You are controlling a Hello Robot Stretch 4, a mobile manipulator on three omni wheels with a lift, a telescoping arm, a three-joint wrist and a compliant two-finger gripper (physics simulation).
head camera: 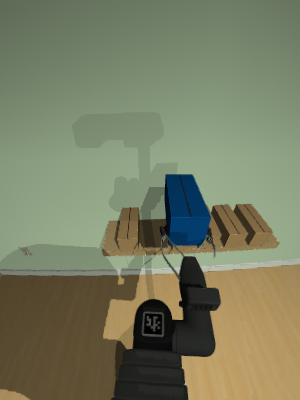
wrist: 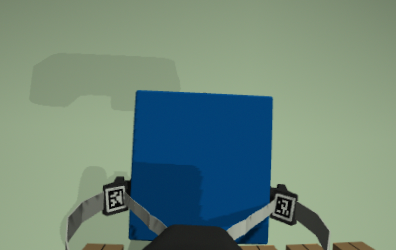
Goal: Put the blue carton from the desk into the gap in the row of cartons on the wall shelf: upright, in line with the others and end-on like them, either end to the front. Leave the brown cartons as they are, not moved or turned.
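Observation:
The blue carton (head camera: pixel 187 200) (wrist: pixel 202 135) is held upright and end-on to the wall, with a slight tilt in the wrist view. My gripper (head camera: pixel 186 236) (wrist: pixel 200 201) is shut on it, one fingertip on each side. The carton appears above the brown cartons' tops. In the head view it covers the shelf's middle, right of the visible part of the gap. The wall shelf (head camera: pixel 111 239) bears a brown carton (head camera: pixel 128 230) (wrist: pixel 103 247) left of the gap, and brown cartons (head camera: pixel 230 226) (head camera: pixel 253 225) at the right. Another brown carton (wrist: pixel 257 248) shows at the wrist view's bottom edge.
The green wall (head camera: pixel 240 125) (wrist: pixel 330 100) stands behind the shelf, with shadows of the robot on it. A white skirting board (head camera: pixel 65 273) and the wooden floor (head camera: pixel 260 325) lie below. A wall socket (head camera: pixel 25 251) is at the left. My arm (head camera: pixel 150 375) reaches up from below.

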